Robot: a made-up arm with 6 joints. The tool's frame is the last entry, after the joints. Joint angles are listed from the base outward.
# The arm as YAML. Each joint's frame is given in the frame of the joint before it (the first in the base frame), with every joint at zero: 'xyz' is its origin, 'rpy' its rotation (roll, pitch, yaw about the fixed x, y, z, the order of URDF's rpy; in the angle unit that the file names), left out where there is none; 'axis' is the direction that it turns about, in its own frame. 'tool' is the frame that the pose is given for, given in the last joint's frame.
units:
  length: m
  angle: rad
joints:
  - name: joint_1
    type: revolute
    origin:
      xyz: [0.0, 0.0, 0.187]
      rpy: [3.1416, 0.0, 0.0]
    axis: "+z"
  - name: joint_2
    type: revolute
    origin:
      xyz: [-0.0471, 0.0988, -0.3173]
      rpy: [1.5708, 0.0, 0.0]
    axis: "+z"
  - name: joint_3
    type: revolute
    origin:
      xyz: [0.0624, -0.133, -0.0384]
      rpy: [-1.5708, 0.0, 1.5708]
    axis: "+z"
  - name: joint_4
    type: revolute
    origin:
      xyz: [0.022, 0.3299, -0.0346]
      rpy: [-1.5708, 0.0, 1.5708]
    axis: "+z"
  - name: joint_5
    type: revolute
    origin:
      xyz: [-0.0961, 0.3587, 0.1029]
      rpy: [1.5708, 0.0, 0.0]
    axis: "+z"
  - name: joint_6
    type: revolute
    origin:
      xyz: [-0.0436, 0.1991, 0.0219]
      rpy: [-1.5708, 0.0, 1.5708]
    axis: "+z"
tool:
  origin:
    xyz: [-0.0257, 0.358, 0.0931]
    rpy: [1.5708, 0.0, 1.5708]
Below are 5 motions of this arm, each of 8 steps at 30 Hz.
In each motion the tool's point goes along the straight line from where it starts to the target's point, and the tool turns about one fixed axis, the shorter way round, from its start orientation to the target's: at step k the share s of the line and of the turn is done. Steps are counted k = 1, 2, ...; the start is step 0. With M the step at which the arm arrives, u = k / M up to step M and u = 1 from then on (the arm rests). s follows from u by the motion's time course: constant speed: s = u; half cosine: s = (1 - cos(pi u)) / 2; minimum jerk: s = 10 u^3 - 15 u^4 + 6 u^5.
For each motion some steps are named. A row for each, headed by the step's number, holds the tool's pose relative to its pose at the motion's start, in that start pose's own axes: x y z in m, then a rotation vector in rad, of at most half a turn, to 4 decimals.
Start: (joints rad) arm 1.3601 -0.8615 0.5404 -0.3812 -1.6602 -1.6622
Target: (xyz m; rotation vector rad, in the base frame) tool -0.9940 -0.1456 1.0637 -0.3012 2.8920 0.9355
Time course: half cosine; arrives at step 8
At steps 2, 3, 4, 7, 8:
2: -0.0100 -0.0598 -0.0231 -0.0127 0.0424 -0.0729
3: -0.0210 -0.1261 -0.0487 -0.0268 0.0894 -0.1536
4: -0.0340 -0.2042 -0.0789 -0.0433 0.1448 -0.2489
7: -0.0654 -0.3929 -0.1518 -0.0834 0.2786 -0.4788
8: -0.0680 -0.4084 -0.1578 -0.0867 0.2897 -0.4978

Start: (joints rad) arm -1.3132 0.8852 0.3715 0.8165 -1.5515 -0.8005
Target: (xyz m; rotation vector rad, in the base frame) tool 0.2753 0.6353 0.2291 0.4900 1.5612 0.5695
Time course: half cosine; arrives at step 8
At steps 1, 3, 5, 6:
1: -0.0031 0.0011 -0.0023 0.0059 0.0081 0.0005
3: -0.0249 0.0090 -0.0183 0.0481 0.0654 0.0041
5: -0.0558 0.0202 -0.0409 0.1077 0.1466 0.0093
6: -0.0689 0.0249 -0.0505 0.1330 0.1810 0.0115

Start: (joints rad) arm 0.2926 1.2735 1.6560 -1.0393 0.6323 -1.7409
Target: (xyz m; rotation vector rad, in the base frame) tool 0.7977 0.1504 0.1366 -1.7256 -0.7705 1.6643
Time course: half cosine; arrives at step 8
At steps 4, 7, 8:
4: -0.0683 -0.0966 -0.0482 -0.1538 0.0930 0.0426
7: -0.1315 -0.1858 -0.0927 -0.2959 0.1789 0.0820
8: -0.1367 -0.1931 -0.0964 -0.3076 0.1860 0.0852

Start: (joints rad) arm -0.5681 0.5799 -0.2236 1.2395 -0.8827 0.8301
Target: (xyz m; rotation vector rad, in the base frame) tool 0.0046 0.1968 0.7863 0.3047 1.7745 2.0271
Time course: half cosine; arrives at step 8
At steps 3, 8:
3: 0.0234 0.0124 -0.0087 -0.0377 0.0320 -0.0148
8: 0.0757 0.0401 -0.0283 -0.1220 0.1037 -0.0480

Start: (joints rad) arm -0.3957 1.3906 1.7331 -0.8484 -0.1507 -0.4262
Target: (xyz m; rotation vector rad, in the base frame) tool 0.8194 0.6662 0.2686 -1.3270 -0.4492 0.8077
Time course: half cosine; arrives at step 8
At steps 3, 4, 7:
3: -0.0132 -0.1079 -0.0210 -0.0231 0.0227 -0.1005
4: -0.0215 -0.1747 -0.0340 -0.0374 0.0368 -0.1627
7: -0.0413 -0.3361 -0.0655 -0.0720 0.0708 -0.3131

